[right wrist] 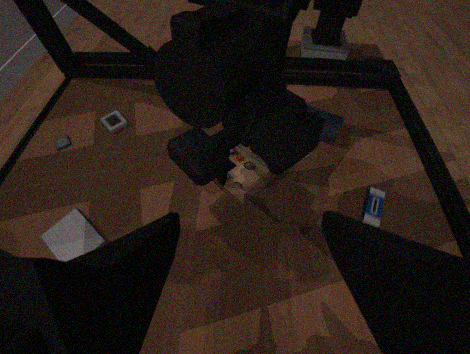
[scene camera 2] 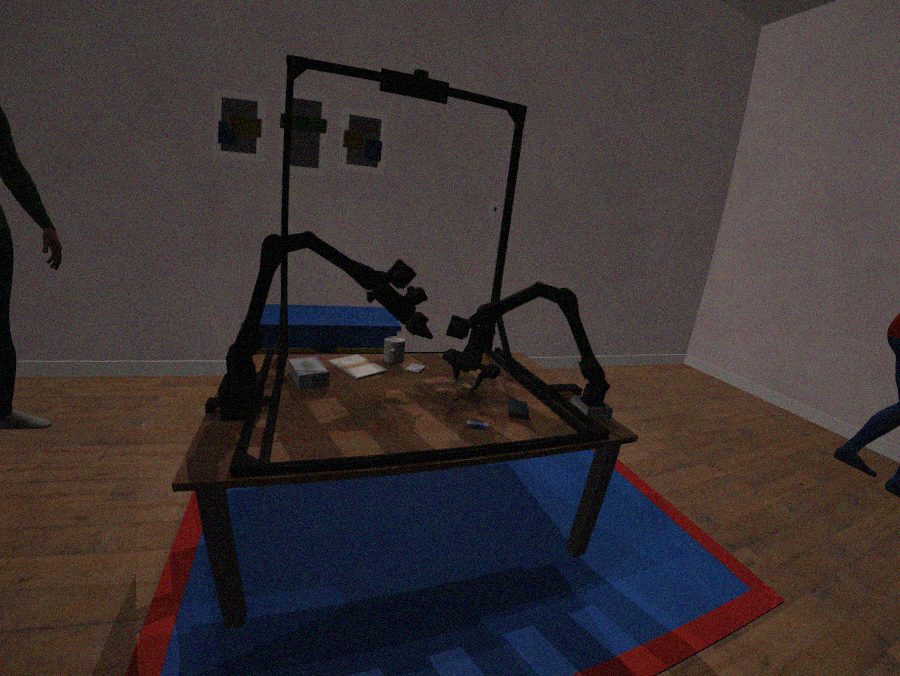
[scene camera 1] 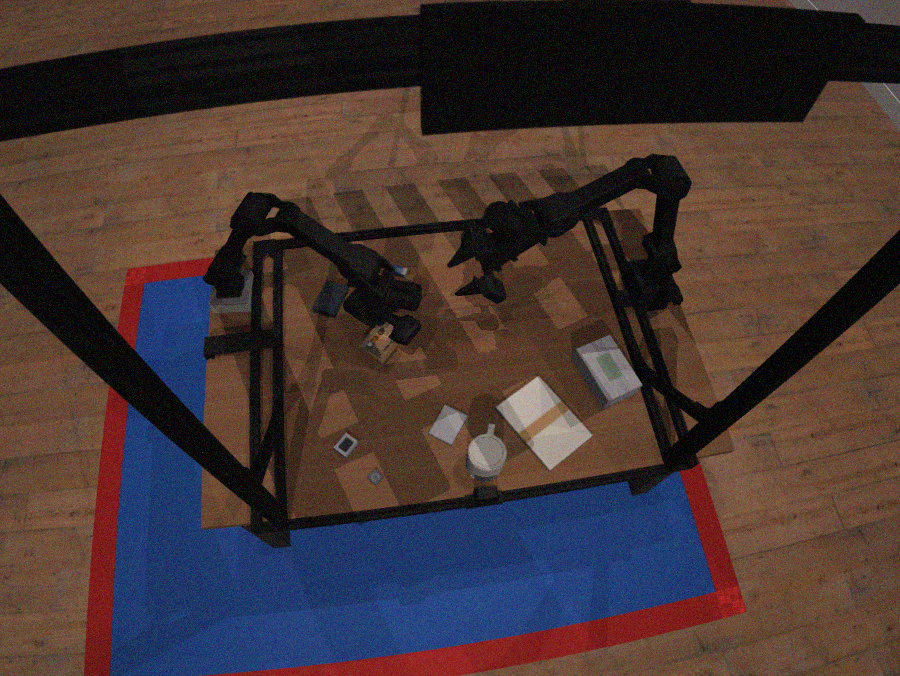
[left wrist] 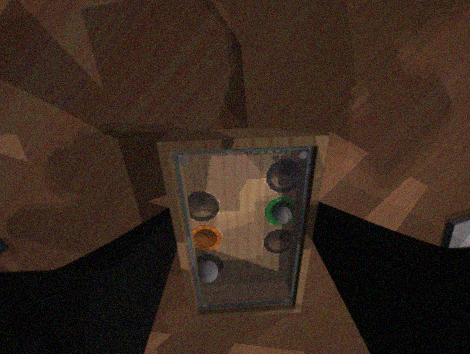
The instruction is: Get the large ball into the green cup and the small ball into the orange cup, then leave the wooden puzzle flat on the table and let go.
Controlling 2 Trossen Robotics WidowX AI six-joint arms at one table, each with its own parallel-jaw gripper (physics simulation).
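Frame: origin at the left arm's base, x ahead, y left, z up, level; centimetres.
Seen in the pictures: left gripper, between the fingertips: (right wrist: pixel 239 171) (scene camera 2: pixel 464 386) (scene camera 1: pixel 387 335) (left wrist: pixel 242 209); right gripper, between the fingertips: (right wrist: pixel 251 220) (scene camera 2: pixel 427 334) (scene camera 1: pixel 452 280); left arm's base, origin of its link: (right wrist: pixel 325 38) (scene camera 2: pixel 592 402) (scene camera 1: pixel 230 287); right arm's base, origin of its link: (scene camera 2: pixel 241 380) (scene camera 1: pixel 653 274).
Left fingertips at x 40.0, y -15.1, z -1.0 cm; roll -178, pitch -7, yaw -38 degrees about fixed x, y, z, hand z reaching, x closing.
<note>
Pixels of each thing's top centre, then the offset from my left fingertips to it. "*": a spot on its surface instead.
- wooden puzzle, centre of its top: (left wrist: pixel 252 258) (right wrist: pixel 233 156) (scene camera 1: pixel 383 333) (scene camera 2: pixel 467 378) dx -0.8, dy -0.9, dz +2.4 cm
- green cup, a spot on its surface: (left wrist: pixel 270 212) * dx +1.2, dy -0.2, dz +1.5 cm
- orange cup, a spot on its surface: (left wrist: pixel 206 238) * dx -2.1, dy +0.6, dz +1.0 cm
- white mug, a spot on its surface: (scene camera 1: pixel 486 454) * dx +20.3, dy -31.9, dz +5.3 cm
- open notebook, centre of its top: (scene camera 1: pixel 544 421) (scene camera 2: pixel 357 365) dx +35.0, dy -22.4, dz -2.2 cm
- grey box, centre of its top: (scene camera 1: pixel 609 366) (scene camera 2: pixel 308 365) dx +51.3, dy -11.3, dz +1.8 cm
- pale card, centre of its top: (right wrist: pixel 71 238) (scene camera 1: pixel 448 424) (scene camera 2: pixel 415 367) dx +13.2, dy -22.0, dz -2.5 cm
- dark blue object, centre of its top: (right wrist: pixel 316 119) (scene camera 1: pixel 330 296) (scene camera 2: pixel 518 406) dx -14.5, dy +12.5, dz -1.3 cm
- blue-white eraser, centre of its top: (right wrist: pixel 374 205) (scene camera 1: pixel 395 269) (scene camera 2: pixel 477 423) dx +1.7, dy +20.8, dz -1.9 cm
The wooden puzzle (scene camera 1: pixel 377 349) (left wrist: pixel 242 225) (right wrist: pixel 248 176) is a shallow box with a clear cover and several round cups. My left gripper (scene camera 1: pixel 384 328) (scene camera 2: pixel 465 385) is shut on its long sides and holds it; its height and exact tilt are hard to judge. In the left wrist view, one grey ball (left wrist: pixel 284 215) lies in the green cup (left wrist: pixel 270 212) at the right. The other grey ball (left wrist: pixel 209 271) lies in a dark cup at the lower left, beside the orange cup (left wrist: pixel 206 238), which holds no ball. Which ball is larger is unclear. My right gripper (scene camera 1: pixel 455 277) (scene camera 2: pixel 429 336) (right wrist: pixel 251 220) is open and empty, above the table.
A white mug (scene camera 1: pixel 486 454) (scene camera 2: pixel 393 350), an open notebook (scene camera 1: pixel 527 408), a grey box (scene camera 1: pixel 611 367) and a pale card (scene camera 1: pixel 447 424) (right wrist: pixel 72 236) lie toward the front in scene camera 1. A dark blue object (scene camera 1: pixel 331 298) (right wrist: pixel 330 125) and a blue-white eraser (scene camera 2: pixel 477 424) (right wrist: pixel 374 206) lie near the left arm.
</note>
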